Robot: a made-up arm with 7 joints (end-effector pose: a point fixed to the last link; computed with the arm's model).
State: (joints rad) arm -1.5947 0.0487 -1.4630 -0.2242 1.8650 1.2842 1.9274
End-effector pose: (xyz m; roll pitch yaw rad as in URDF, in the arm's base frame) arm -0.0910 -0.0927 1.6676 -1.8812 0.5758 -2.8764
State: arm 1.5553 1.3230 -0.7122 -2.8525 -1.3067 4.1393 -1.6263
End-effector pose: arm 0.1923 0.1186 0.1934 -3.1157 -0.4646 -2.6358
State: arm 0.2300 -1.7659 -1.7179 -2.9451 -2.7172 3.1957 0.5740
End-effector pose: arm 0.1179 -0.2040 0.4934 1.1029 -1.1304 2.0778
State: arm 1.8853 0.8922 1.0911 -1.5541 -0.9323 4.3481 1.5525
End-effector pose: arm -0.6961 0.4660 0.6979 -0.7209 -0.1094 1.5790
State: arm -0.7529 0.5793 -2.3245 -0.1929 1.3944 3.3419 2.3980
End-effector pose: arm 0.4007 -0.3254 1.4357 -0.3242 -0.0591 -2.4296
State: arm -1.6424 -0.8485 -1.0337 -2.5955 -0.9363 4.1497 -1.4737
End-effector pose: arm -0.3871 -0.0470 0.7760 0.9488 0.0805 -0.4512
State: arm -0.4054 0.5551 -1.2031 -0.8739 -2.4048 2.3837 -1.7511
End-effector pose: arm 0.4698 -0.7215 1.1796 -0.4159 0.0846 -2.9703
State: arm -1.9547 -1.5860 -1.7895 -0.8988 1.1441 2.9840 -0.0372
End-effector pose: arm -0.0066 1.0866 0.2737 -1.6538 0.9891 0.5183
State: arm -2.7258 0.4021 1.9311 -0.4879 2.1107 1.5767 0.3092
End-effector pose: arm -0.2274 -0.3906 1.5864 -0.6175 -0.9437 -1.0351
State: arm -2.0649 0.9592 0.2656 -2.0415 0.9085 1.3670 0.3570
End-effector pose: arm -0.1204 -0.6640 0.0574 0.3150 1.2842 0.6965
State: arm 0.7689 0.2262 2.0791 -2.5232 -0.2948 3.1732 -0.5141
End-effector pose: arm -0.5473 0.1726 0.6846 2.6840 -0.6598 -2.5316
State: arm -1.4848 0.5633 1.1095 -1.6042 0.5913 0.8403 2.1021
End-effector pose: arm 0.7230 -0.4828 0.7770 1.7352 0.5229 -2.5226
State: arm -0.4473 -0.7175 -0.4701 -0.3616 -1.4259 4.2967 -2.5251
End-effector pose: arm -0.5232 0.2275 1.3215 -0.2612 -0.8997 -1.7428
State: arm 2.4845 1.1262 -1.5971 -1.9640 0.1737 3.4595 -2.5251
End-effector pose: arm 0.0760 0.7922 0.7115 -1.4579 1.2251 -0.6574
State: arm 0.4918 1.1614 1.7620 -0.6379 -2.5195 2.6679 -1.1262
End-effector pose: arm 0.6153 0.7713 1.0045 1.3744 0.4757 2.2583
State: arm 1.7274 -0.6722 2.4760 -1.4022 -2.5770 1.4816 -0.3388
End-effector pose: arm -0.3068 -0.9718 0.7003 0.0371 0.3007 -2.4871
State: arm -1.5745 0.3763 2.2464 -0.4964 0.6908 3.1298 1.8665
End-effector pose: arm 0.1749 -0.3551 1.5333 0.1030 0.3707 0.1823
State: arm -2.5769 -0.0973 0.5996 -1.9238 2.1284 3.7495 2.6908
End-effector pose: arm -0.2677 -0.5053 0.9137 2.0845 0.1655 -0.9413
